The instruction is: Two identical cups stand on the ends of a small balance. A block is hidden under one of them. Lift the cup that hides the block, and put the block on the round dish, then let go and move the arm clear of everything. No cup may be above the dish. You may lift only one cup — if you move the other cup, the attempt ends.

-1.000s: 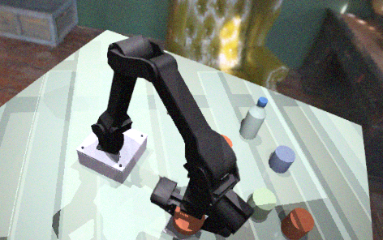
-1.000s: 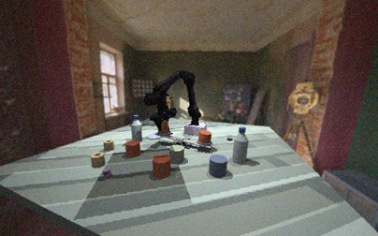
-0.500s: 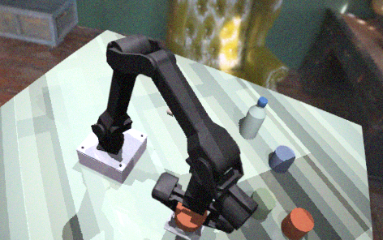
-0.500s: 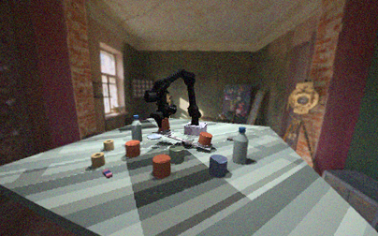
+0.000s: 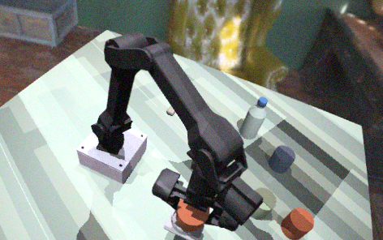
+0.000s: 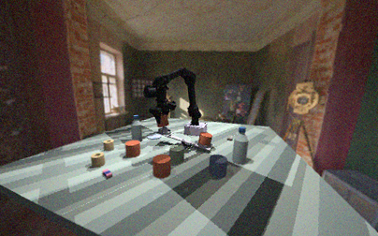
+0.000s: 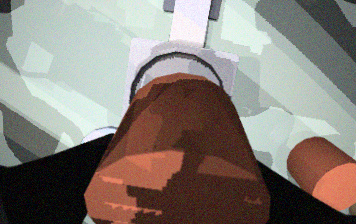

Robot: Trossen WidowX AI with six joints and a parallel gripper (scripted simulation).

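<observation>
The balance beam is 140 mm to the left of my gripper tip, 100 mm below it and 20 mm ahead of it. From my gripper tip the other things lie so: blue-red block 360 mm ahead, 130 mm below, 110 mm to the right; then green cylinder 210 mm ahead, 150 mm to the left, 100 mm below; then blue cylinder 340 mm to the left, 270 mm ahead, 100 mm below.
</observation>
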